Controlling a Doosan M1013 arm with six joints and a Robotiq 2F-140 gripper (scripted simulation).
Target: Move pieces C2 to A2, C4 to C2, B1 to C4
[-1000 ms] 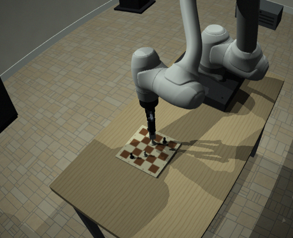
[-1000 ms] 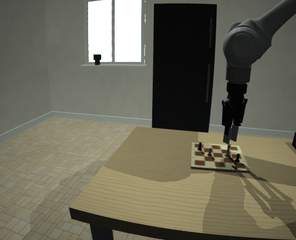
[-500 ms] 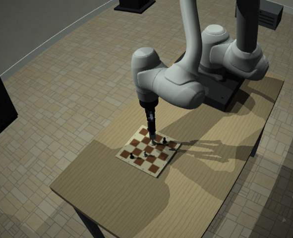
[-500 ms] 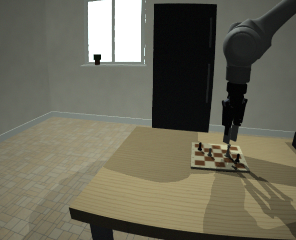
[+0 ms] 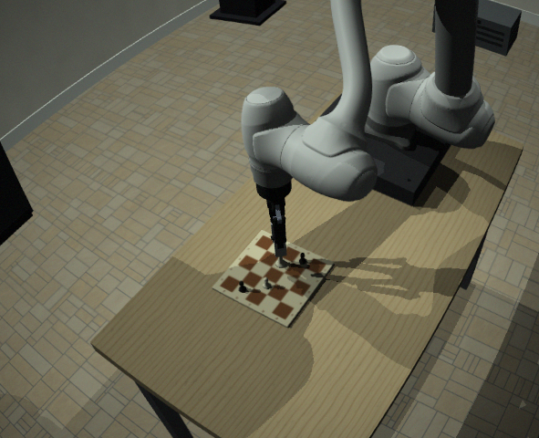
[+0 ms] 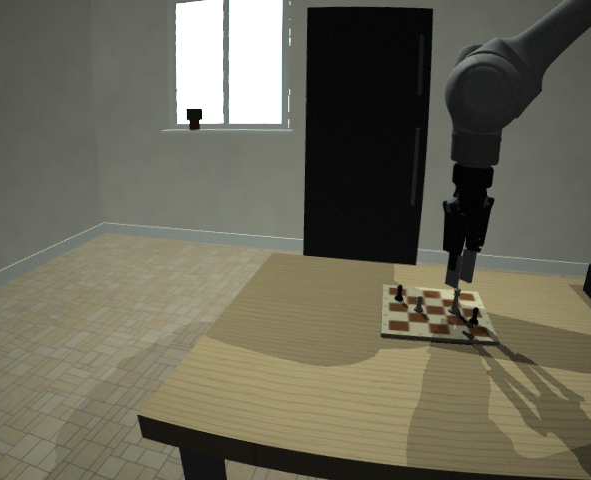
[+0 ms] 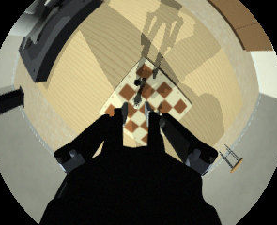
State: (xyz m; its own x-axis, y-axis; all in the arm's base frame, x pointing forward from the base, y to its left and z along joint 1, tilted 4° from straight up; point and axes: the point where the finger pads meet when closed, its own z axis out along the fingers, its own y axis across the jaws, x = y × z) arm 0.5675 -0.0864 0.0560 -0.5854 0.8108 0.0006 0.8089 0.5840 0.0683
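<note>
Right now my hand is 7 cm above the tall white piece. Also, from my hand: small white piece 7 cm ahead, 8 cm below; then small chessboard 4 cm ahead, 10 cm below.
</note>
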